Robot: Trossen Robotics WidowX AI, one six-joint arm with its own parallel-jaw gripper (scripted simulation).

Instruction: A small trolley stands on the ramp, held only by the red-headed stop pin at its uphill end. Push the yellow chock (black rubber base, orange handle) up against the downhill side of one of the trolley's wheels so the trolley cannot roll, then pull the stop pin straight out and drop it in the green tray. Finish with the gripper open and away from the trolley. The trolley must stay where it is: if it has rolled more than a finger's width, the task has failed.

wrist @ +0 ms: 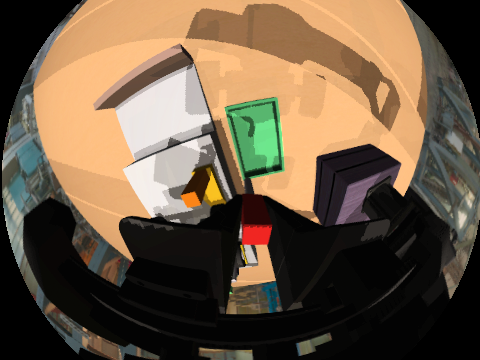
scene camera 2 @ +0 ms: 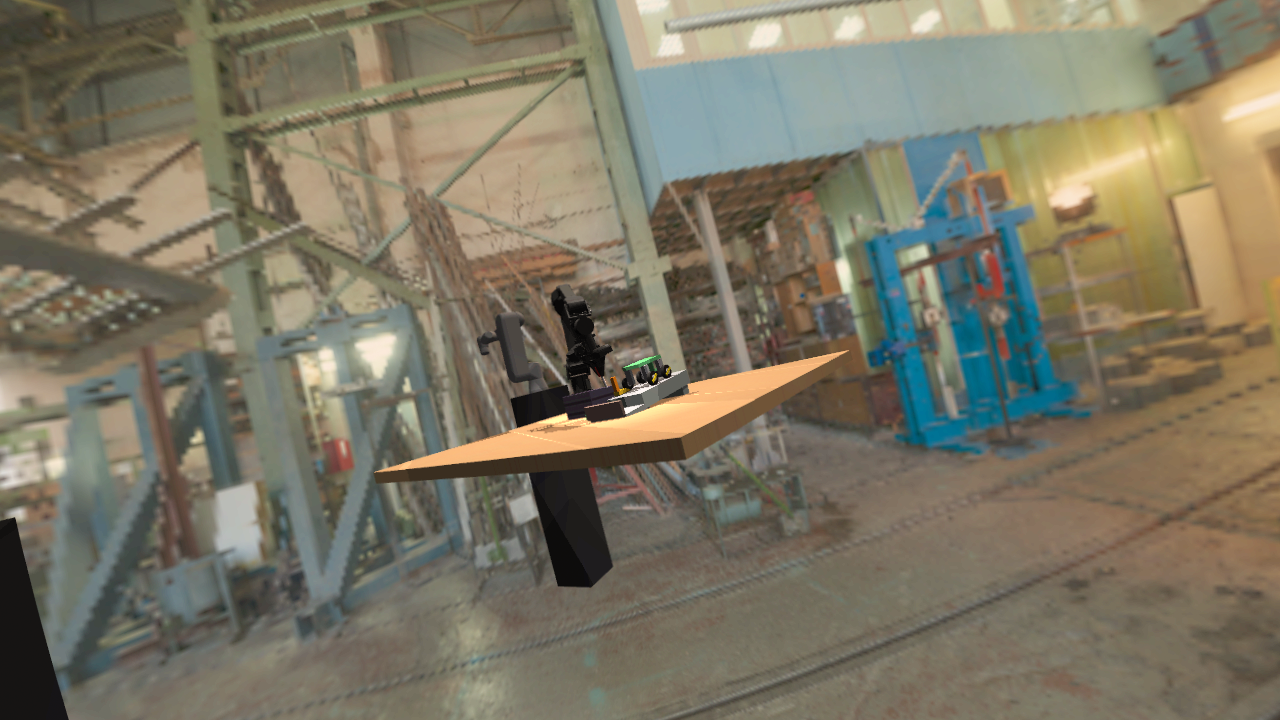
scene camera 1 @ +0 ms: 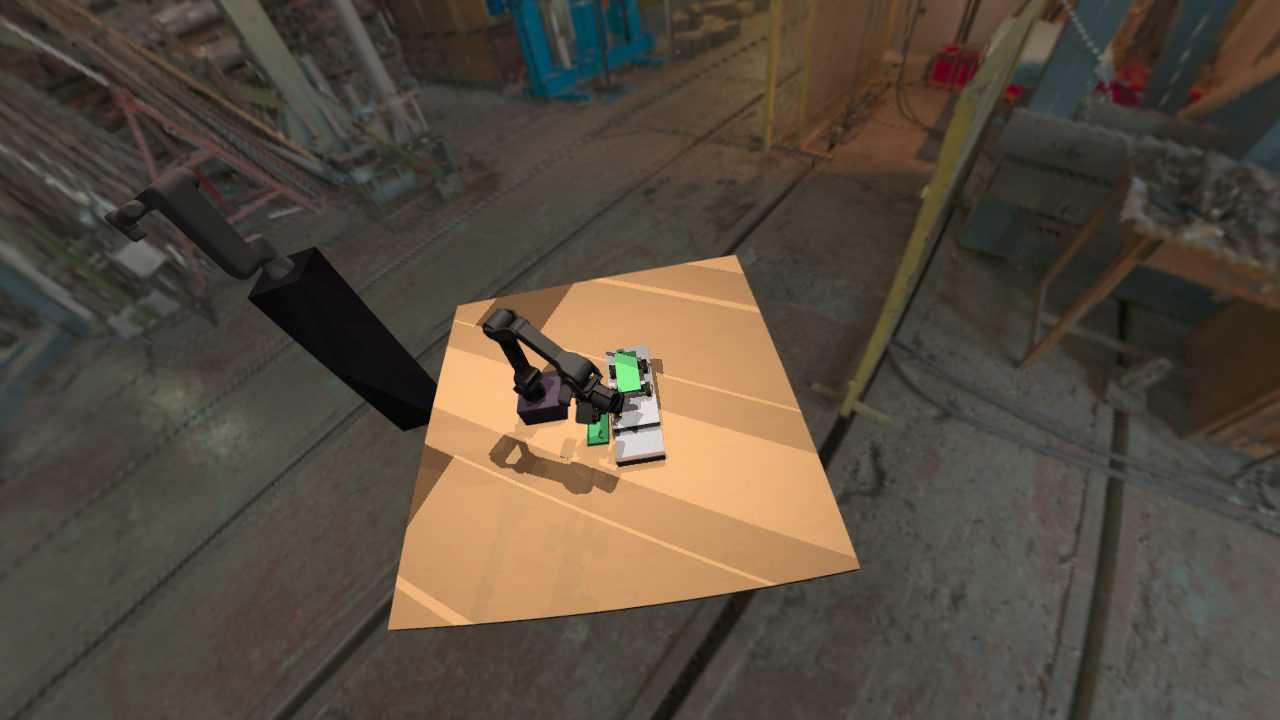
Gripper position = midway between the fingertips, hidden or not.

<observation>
My gripper (scene camera 2: 601,376) holds a red-headed stop pin (wrist: 256,224). I also see a trolley (scene camera 1: 626,365), a yellow chock (wrist: 204,185) and a brown end stop (wrist: 170,60).
The trolley is seen too in scene camera 2 (scene camera 2: 647,372). My gripper also shows in the wrist view (wrist: 251,200) and in scene camera 1 (scene camera 1: 597,407).
</observation>
